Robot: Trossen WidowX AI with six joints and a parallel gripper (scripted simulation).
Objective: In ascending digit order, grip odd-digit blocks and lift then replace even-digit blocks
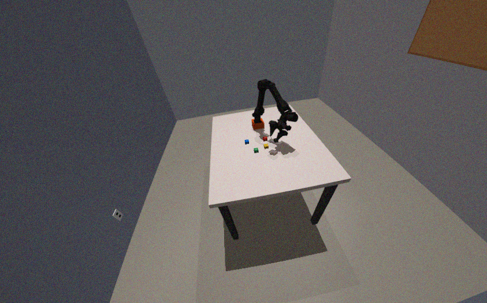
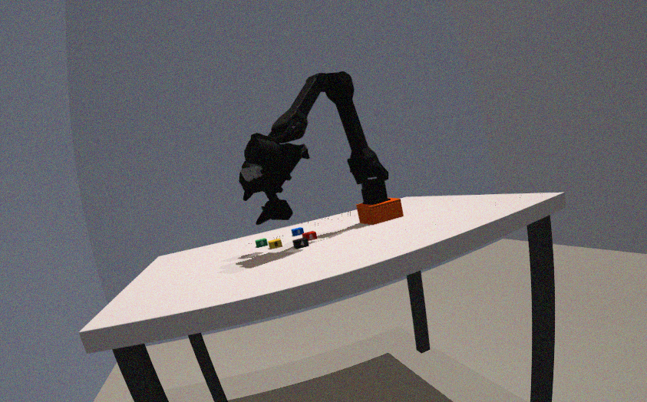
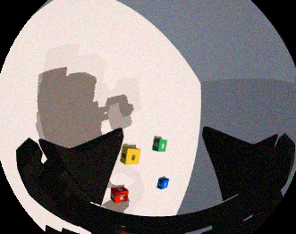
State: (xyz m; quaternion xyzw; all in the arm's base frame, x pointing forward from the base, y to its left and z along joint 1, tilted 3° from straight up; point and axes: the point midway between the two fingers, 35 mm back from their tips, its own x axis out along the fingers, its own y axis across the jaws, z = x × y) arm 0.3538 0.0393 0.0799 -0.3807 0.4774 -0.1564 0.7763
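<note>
Right now my gripper tip is 30 mm past the green block, 130 mm to the left of it and 100 mm above it. From my gripper tip the other things lie so: red block (150 mm behind, 20 mm to the right, 100 mm below); yellow block (50 mm behind, 40 mm to the right, 100 mm below); black block (100 mm behind, 60 mm to the left, 100 mm below).
</note>
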